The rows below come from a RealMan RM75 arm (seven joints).
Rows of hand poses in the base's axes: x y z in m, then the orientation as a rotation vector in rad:
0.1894 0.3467 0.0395 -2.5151 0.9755 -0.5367
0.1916 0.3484 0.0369 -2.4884 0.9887 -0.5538
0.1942 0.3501 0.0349 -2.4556 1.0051 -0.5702
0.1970 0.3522 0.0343 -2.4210 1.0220 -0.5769
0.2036 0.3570 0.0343 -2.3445 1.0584 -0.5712
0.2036 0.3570 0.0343 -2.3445 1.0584 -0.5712
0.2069 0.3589 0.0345 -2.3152 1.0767 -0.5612
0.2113 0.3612 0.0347 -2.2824 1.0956 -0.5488
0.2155 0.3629 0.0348 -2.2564 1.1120 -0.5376
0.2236 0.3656 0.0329 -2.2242 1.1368 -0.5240
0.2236 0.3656 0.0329 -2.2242 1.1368 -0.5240
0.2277 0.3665 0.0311 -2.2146 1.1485 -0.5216
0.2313 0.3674 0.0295 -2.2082 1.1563 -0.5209
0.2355 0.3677 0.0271 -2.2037 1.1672 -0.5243
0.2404 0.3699 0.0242 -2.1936 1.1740 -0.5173
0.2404 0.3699 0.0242 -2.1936 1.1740 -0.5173
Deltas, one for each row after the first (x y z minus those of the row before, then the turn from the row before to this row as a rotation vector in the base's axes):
0.0022 0.0017 -0.0026 0.0140 -0.0178 -0.0148
0.0026 0.0017 -0.0020 0.0188 -0.0191 -0.0178
0.0028 0.0021 -0.0006 0.0240 -0.0142 -0.0168
0.0066 0.0048 0.0000 0.0614 -0.0197 -0.0334
0.0000 0.0000 0.0000 0.0000 0.0000 0.0000
0.0033 0.0019 0.0002 0.0262 -0.0016 -0.0145
0.0044 0.0023 0.0002 0.0299 -0.0014 -0.0152
0.0042 0.0017 0.0001 0.0240 0.0003 -0.0129
0.0081 0.0027 -0.0019 0.0287 0.0021 -0.0195
0.0000 0.0000 0.0000 0.0000 0.0000 0.0000
0.0041 0.0009 -0.0018 0.0070 0.0014 -0.0093
0.0036 0.0009 -0.0016 0.0042 0.0004 -0.0064
0.0042 0.0003 -0.0024 0.0003 0.0002 -0.0093
0.0049 0.0022 -0.0029 0.0103 0.0018 -0.0049
0.0000 0.0000 0.0000 0.0000 0.0000 0.0000

